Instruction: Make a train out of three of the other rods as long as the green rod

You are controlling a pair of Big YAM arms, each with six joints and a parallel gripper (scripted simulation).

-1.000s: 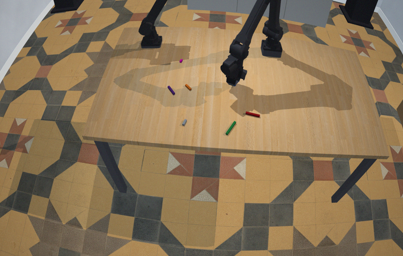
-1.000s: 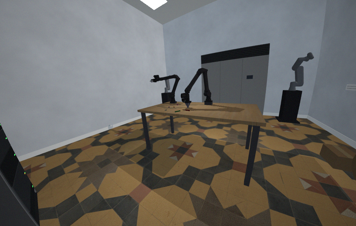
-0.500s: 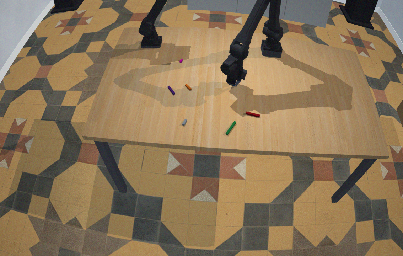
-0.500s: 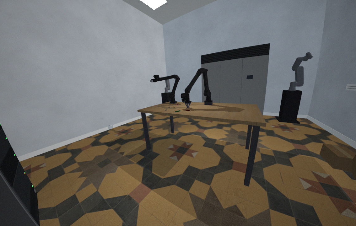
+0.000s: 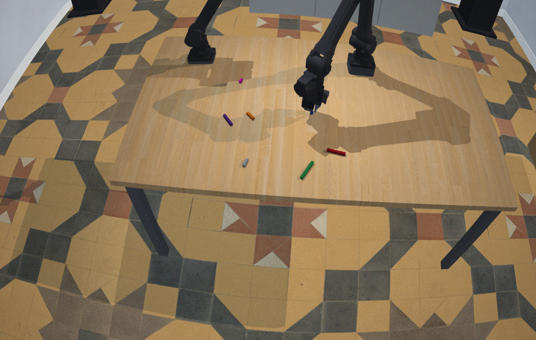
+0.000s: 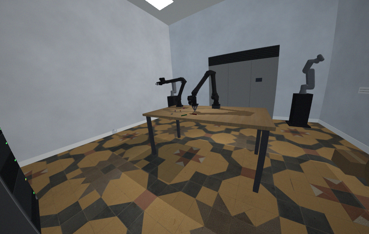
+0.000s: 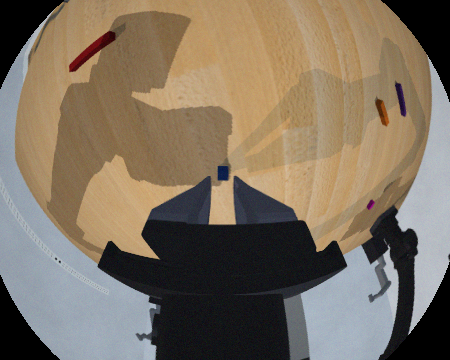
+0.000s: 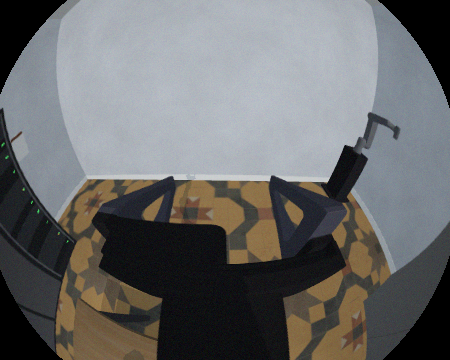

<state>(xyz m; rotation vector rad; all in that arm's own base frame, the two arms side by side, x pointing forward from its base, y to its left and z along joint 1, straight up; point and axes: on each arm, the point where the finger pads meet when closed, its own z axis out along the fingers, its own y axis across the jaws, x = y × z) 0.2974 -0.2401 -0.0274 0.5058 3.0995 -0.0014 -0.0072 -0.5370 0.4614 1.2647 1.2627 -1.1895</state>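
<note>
Now: left hand 20 mm above the blue rod. Also, from my left hand: green rod 270 mm ahead, 20 mm to the right, 20 mm below; then purple rod 70 mm ahead, 310 mm to the right, 20 mm below; then red rod 190 mm ahead, 90 mm to the left, 20 mm below.
</note>
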